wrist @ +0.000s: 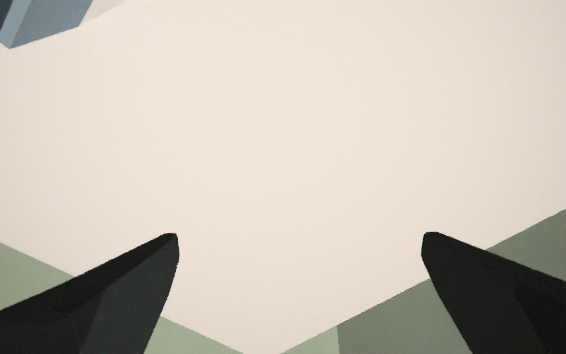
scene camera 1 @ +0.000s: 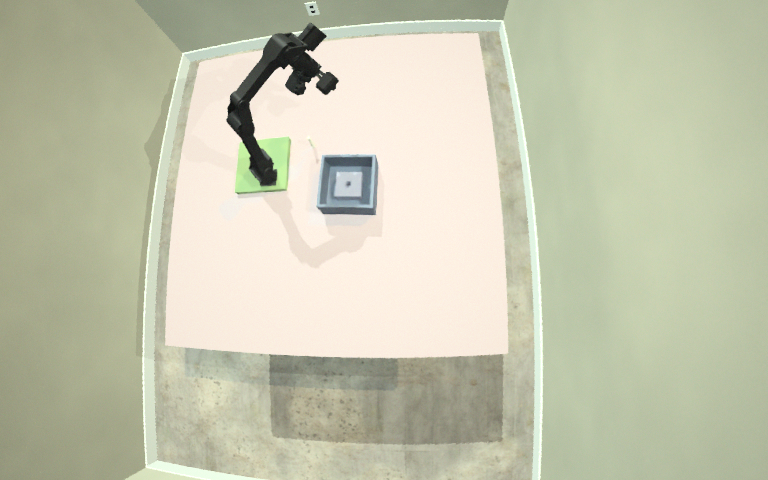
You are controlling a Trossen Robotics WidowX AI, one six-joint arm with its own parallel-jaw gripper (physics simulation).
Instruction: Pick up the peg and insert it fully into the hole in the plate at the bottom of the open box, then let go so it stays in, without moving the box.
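Seen in the pictures: gripper, fingertip midpoint: [wrist: 301, 244]; arm's base, link origin: [scene camera 1: 268, 177].
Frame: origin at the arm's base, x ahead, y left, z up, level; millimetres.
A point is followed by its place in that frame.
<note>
A thin pale peg [scene camera 1: 310, 142] {x 163, y 124, z 27 mm} is on the pink table top, between the green square and the open box, near the box's back left corner. It does not show in the wrist view. The blue-grey open box [scene camera 1: 348, 211] {x 319, y -141, z 20 mm} [wrist: 47, 22] {x 394, y 47, z 38 mm} stands right of the green square; part of it shows at the top left of the wrist view. A light grey plate [scene camera 1: 340, 192] {x 291, y -77, z 34 mm} with a small dark hole [scene camera 1: 348, 183] {x 313, y -38, z 15 mm} lies at its bottom. My gripper [scene camera 1: 311, 84] {x 268, y 233, z 251 mm} [wrist: 301, 244] {x 268, y 233, z 251 mm} is open and empty, raised above the table, behind the peg and box in the scene view.
The arm's base stands on a green square [scene camera 1: 281, 164] {x 47, y 51, z 1 mm} left of the box. The pink table top [scene camera 1: 339, 294] {x 290, y -423, z -24 mm} extends around them, with the arm's shadow falling across it in front of the box. Green-grey walls [scene camera 1: 651, 226] stand at the sides.
</note>
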